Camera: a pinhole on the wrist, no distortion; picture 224 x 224 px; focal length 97.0 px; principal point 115.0 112.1 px. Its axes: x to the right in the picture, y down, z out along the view. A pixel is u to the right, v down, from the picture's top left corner.
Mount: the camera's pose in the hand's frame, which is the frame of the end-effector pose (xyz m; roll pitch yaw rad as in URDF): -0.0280 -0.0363 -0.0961 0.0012 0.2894 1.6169
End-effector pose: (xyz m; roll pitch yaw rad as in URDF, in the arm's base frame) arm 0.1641 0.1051 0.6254 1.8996 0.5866 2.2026
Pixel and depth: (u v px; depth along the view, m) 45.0 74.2 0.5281
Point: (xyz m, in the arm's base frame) 0.5339 0.2990 0.1914
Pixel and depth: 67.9 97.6 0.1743
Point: 0.2501 0.1036 0.5476
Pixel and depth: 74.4 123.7 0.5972
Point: 0.6924 0.2015 0.4453
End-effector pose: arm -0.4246 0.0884 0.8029 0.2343 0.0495 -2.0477
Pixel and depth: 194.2 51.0 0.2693
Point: -0.2839 -0.1375 0.9528
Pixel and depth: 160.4 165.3 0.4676
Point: -0.1003 0.2380 1.1677
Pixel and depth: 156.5 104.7 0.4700
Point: -0.2387 -0.0200 1.1594
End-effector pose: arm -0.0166 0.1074 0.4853 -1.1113 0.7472 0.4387
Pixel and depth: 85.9 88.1 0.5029
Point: 0.0250 0.5359 0.5797
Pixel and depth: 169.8 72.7 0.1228
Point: -0.0552 0.1240 0.4298
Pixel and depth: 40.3 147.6 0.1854
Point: 0.0005 0.1762 0.6685
